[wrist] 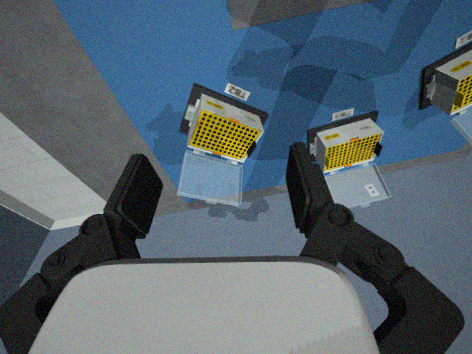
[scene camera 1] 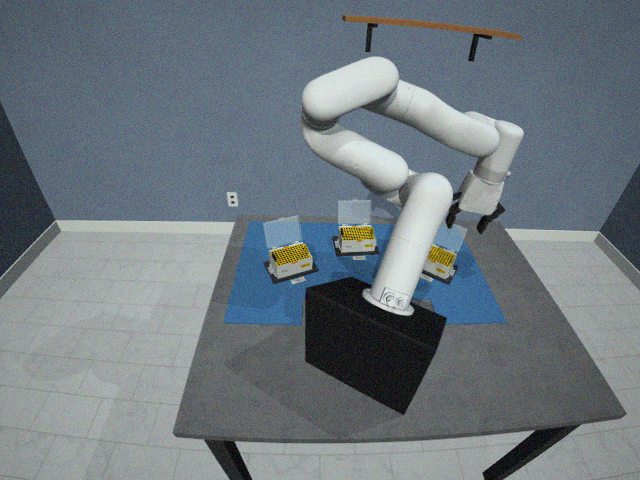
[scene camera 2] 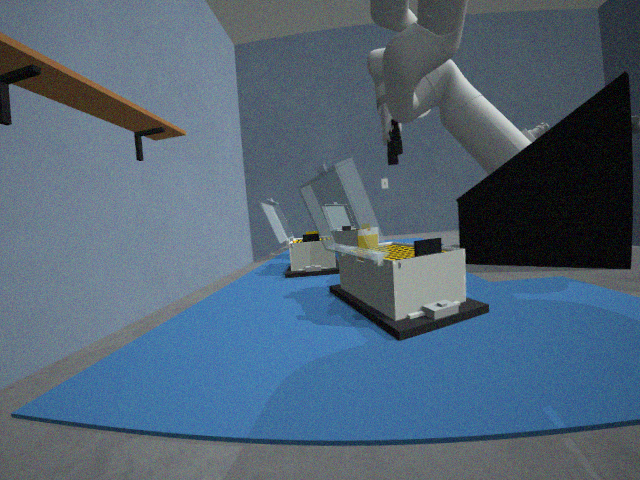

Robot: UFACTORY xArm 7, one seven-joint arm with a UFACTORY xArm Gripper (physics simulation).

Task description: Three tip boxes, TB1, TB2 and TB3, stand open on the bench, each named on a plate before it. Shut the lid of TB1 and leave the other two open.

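Observation:
The right-hand tip box in scene camera 1, TB2 by its plate, has its clear lid tipped open; the arm partly hides it. The middle box has its lid up. The left box, partly seen in the wrist view, has its lid up. I cannot read these two boxes' plates. My gripper is open and empty, in the air near TB2, above lid height.
The boxes stand on a blue mat on the grey table. The black base block stands in front of them. A wooden shelf is on the back wall, high above the boxes.

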